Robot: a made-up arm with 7 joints. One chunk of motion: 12 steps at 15 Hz.
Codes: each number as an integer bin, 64 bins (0 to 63) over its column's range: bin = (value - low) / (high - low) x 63, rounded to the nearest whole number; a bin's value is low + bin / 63 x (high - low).
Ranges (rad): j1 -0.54..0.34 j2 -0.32..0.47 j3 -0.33..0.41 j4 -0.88..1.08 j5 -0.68..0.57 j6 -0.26..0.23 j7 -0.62..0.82
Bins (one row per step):
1: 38 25 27 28 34 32 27
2: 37 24 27 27 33 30 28
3: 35 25 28 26 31 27 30
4: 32 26 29 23 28 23 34
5: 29 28 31 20 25 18 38
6: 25 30 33 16 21 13 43
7: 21 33 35 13 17 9 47
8: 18 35 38 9 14 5 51
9: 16 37 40 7 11 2 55
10: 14 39 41 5 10 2 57
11: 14 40 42 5 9 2 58
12: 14 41 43 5 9 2 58
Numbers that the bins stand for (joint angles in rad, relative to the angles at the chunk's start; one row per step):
1: -0.0092 -0.0065 -0.0129 -0.0089 -0.0054 -0.0111 -0.0029
2: -0.0232 -0.0190 -0.0129 -0.0400 -0.0252 -0.0267 0.0200
3: -0.0511 -0.0065 -0.0011 -0.0711 -0.0649 -0.0500 0.0657
4: -0.0930 0.0060 0.0106 -0.1644 -0.1244 -0.0811 0.1571
5: -0.1349 0.0311 0.0341 -0.2578 -0.1840 -0.1200 0.2486
6: -0.1908 0.0562 0.0576 -0.3822 -0.2633 -0.1589 0.3629
7: -0.2467 0.0938 0.0811 -0.4756 -0.3427 -0.1900 0.4543
8: -0.2886 0.1189 0.1163 -0.6000 -0.4022 -0.2211 0.5457
9: -0.3165 0.1440 0.1398 -0.6622 -0.4617 -0.2444 0.6371
10: -0.3444 0.1690 0.1516 -0.7244 -0.4816 -0.2444 0.6829
11: -0.3444 0.1816 0.1633 -0.7244 -0.5014 -0.2444 0.7057
12: -0.3444 0.1941 0.1751 -0.7244 -0.5014 -0.2444 0.7057

